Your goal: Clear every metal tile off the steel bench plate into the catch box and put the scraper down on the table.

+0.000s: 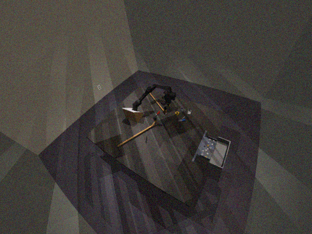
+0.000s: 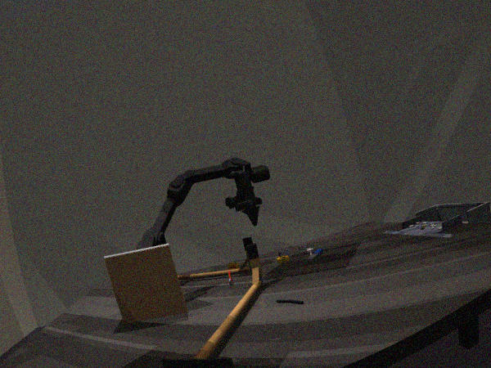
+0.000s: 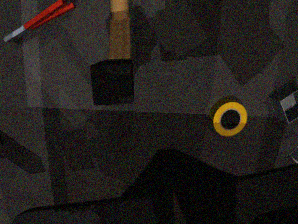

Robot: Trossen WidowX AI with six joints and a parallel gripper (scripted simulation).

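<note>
My gripper tip is 51 cm to the left of the long scraper, 12 cm past it and 12 cm above it. From my gripper tip the other things lie so: red-handled tool 17 cm below, 14 cm behind, 9 cm to the right; blue piece 21 cm ahead, 17 cm below, 1 cm to the left; yellow ring 17 cm below, 9 cm ahead, 8 cm to the left.
</note>
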